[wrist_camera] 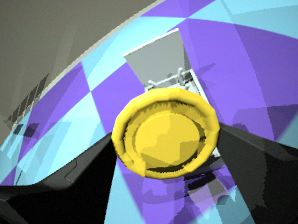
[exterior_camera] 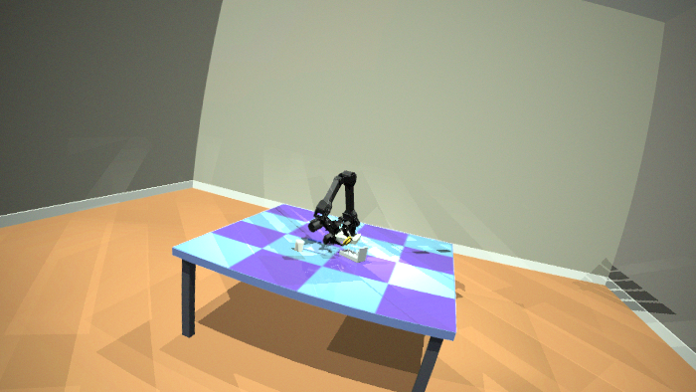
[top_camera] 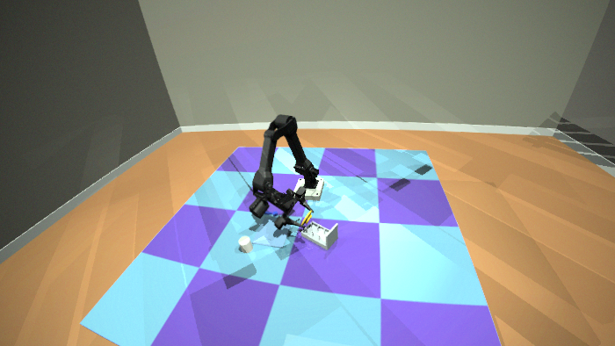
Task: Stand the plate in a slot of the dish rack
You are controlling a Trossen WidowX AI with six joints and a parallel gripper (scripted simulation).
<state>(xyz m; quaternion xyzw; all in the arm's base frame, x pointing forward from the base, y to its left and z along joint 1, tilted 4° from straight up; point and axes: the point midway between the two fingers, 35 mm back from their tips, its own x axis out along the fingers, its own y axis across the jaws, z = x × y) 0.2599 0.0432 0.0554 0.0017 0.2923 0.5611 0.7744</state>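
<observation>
My gripper tip is now 4 cm to the right of the grey dish rack, 4 cm above it and 2 cm short of it. Also, from my gripper tip: yellow plate (1 cm to the right); blue spoon (20 cm to the right, 6 cm below, 6 cm behind); white cup (21 cm to the right, 15 cm ahead, 4 cm below).
</observation>
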